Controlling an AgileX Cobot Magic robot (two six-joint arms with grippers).
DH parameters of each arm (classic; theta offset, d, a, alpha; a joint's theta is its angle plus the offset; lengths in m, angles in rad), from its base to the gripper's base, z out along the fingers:
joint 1: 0 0.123 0 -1.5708
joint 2: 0.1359 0 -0.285 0
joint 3: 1.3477 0 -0.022 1.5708
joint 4: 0 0.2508 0 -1.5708
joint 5: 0 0 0.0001 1.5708
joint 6: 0 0.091 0 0
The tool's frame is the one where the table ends.
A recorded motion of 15 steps. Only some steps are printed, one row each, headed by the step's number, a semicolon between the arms.
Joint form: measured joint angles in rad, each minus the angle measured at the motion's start. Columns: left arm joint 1, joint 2, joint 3, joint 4, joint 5, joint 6; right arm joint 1, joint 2, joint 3, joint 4, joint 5, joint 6.
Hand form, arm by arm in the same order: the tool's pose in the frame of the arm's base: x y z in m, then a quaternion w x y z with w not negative. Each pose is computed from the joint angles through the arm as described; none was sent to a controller.
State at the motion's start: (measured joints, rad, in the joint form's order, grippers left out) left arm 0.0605 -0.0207 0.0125 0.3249 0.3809 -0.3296; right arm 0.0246 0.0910 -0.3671 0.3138 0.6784 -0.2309
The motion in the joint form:
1: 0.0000 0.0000 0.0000 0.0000 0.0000 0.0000; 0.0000 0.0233 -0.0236 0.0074 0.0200 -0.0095
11: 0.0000 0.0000 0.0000 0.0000 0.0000 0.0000; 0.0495 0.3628 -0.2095 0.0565 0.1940 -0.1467
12: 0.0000 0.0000 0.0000 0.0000 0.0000 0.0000; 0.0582 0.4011 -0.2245 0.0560 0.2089 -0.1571
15: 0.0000 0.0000 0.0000 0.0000 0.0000 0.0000; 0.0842 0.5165 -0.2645 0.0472 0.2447 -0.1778
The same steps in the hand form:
1: 0.0508 0.0139 0.1776 0.60461 -0.07055 0.79130 0.05753; 0.0348 0.0194 0.2761 0.58529 -0.06640 0.80282 0.09227
11: 0.0508 0.0139 0.1776 0.60461 -0.07055 0.79130 0.05753; 0.0725 0.0307 0.3039 0.45329 -0.15441 0.87079 0.11139
12: 0.0508 0.0139 0.1776 0.60461 -0.07055 0.79130 0.05753; 0.0780 0.0321 0.3046 0.43659 -0.16394 0.87733 0.11315
15: 0.0508 0.0139 0.1776 0.60461 -0.07055 0.79130 0.05753; 0.0957 0.0363 0.3042 0.38620 -0.18782 0.89552 0.11672

